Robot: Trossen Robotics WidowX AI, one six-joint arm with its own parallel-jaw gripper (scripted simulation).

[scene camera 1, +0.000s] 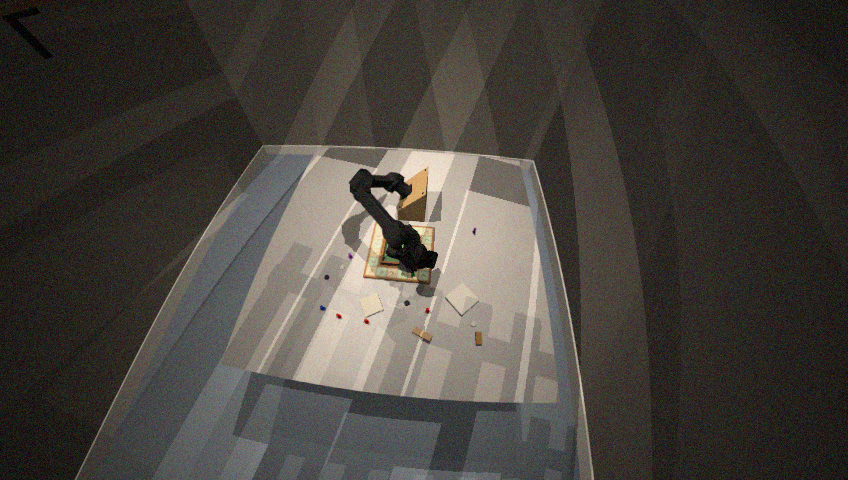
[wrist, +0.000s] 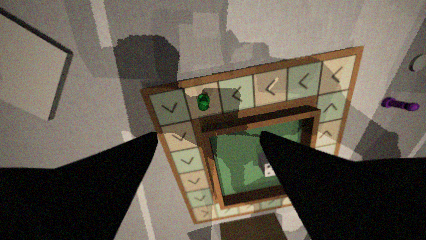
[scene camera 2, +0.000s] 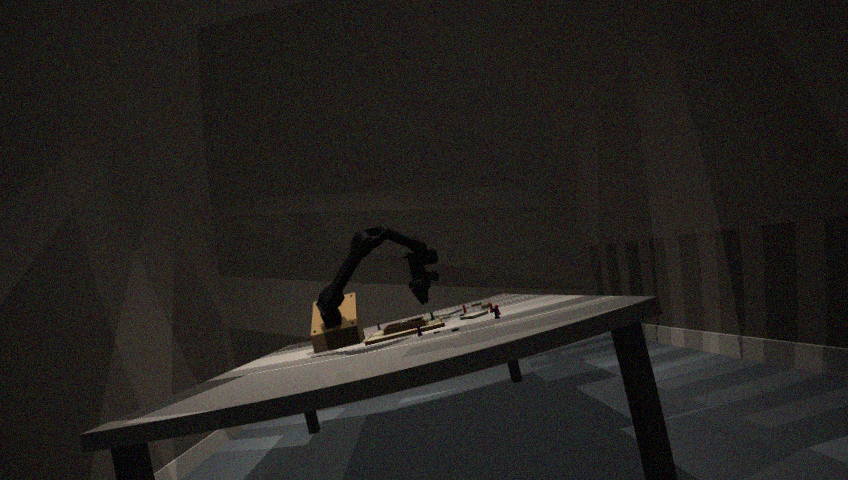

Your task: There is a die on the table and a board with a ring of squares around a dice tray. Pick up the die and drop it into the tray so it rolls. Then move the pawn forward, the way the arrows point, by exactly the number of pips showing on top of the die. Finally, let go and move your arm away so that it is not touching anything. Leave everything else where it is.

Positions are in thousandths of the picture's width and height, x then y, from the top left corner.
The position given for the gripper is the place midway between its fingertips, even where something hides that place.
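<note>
Open and holding nothing, the gripper (wrist: 494,569) shares the scene with a green dice tray (wrist: 555,644).
</note>
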